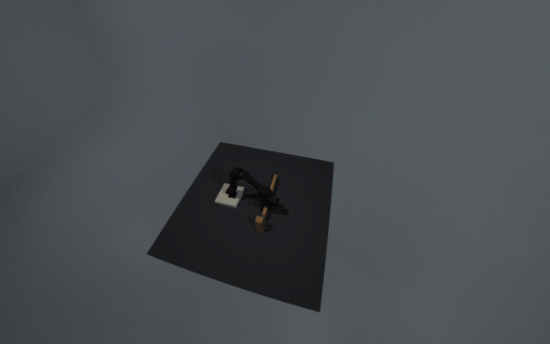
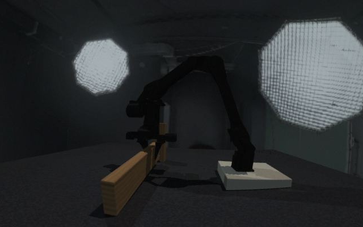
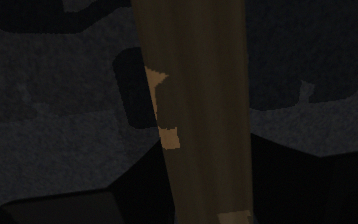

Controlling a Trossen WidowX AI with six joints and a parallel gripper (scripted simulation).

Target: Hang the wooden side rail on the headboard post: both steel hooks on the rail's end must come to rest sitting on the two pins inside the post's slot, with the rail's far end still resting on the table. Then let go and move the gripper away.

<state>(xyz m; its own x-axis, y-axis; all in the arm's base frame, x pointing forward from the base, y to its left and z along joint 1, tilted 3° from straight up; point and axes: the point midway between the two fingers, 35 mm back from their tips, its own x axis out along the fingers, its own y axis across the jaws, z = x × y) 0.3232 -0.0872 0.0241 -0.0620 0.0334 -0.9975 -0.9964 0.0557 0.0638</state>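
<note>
The headboard post is 16 cm to the right of my gripper tip, 4 cm above it and 1 cm behind it.
</note>
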